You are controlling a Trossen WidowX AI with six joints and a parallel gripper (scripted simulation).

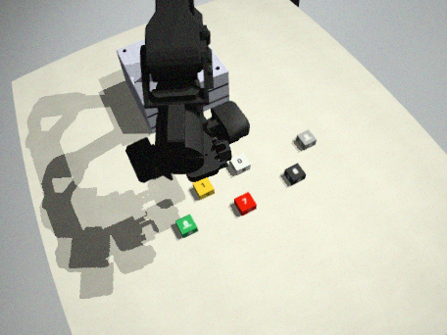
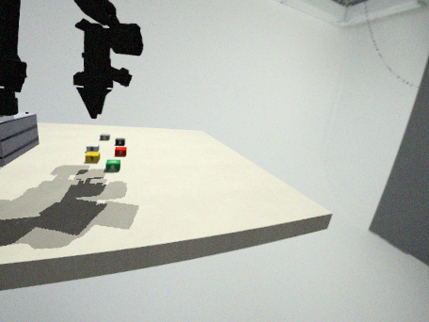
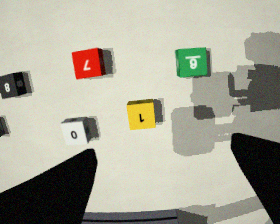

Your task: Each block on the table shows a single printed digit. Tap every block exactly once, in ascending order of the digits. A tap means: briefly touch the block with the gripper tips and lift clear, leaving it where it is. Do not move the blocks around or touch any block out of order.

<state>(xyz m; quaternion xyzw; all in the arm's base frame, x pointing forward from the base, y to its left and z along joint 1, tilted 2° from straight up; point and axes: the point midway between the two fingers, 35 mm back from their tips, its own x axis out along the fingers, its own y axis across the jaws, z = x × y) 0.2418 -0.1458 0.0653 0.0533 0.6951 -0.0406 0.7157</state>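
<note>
My gripper tip is now 120 mm above the white block, 110 mm to the right of it and 10 mm past it. Round my gripper tip: red block 120 mm below, 60 mm to the left, 60 mm ahead; then green block 120 mm below, 50 mm to the right, 40 mm ahead; then yellow block 120 mm below, 20 mm to the left, 10 mm behind.
</note>
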